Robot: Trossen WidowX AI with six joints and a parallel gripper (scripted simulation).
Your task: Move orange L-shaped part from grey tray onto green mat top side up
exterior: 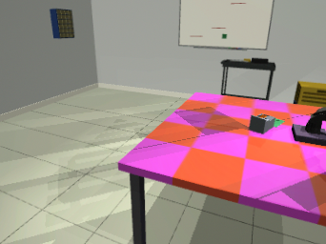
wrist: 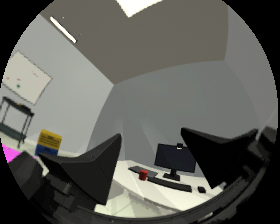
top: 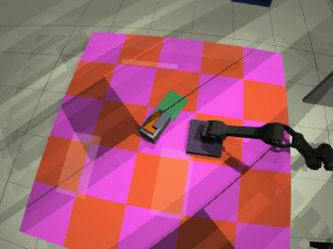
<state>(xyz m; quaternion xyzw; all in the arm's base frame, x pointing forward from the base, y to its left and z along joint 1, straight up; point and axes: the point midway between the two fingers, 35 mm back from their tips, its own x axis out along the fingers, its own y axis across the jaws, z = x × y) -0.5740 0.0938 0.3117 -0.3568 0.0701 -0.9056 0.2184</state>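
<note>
Right now my gripper tip is 87 cm short of the orange L-shaped part, 32 cm above it and 11 cm to the left of it. From my gripper tip the other things lie so: green mat 78 cm ahead, 38 cm below, 26 cm to the right.
</note>
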